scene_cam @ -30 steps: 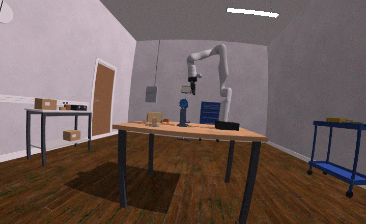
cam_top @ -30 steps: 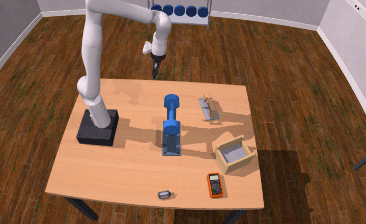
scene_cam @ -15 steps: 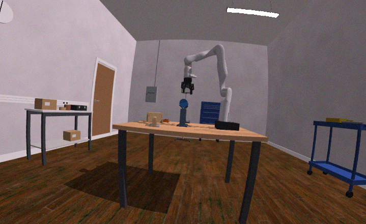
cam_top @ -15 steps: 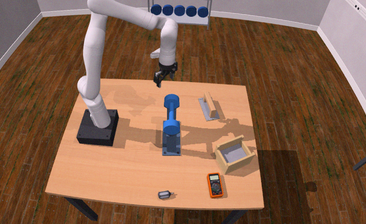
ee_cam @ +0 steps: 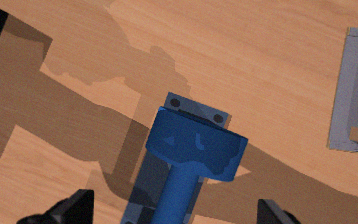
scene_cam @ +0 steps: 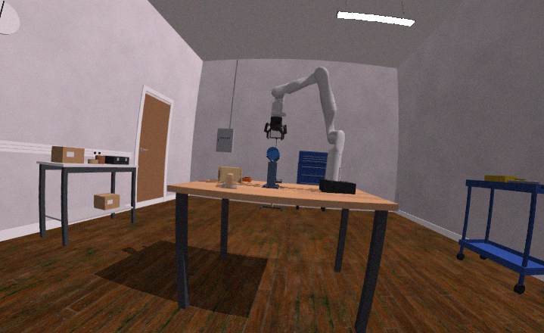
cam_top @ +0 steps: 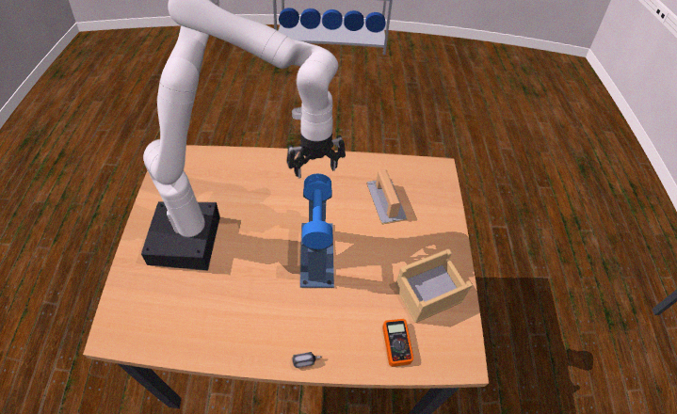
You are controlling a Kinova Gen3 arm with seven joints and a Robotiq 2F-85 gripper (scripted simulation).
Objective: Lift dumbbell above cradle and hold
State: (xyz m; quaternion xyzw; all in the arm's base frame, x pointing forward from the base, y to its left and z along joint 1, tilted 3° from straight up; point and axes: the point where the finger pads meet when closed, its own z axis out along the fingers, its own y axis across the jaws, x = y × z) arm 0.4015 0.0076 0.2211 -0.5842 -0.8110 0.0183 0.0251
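Right now the blue dumbbell is 10 mm ahead of my hand, 50 mm to the right of it and 100 mm below it. The rest, counted from my hand: dark grey-blue cradle (10 mm ahead, 50 mm to the right, 230 mm below); then wooden box (340 mm ahead, 190 mm to the right, 270 mm below).
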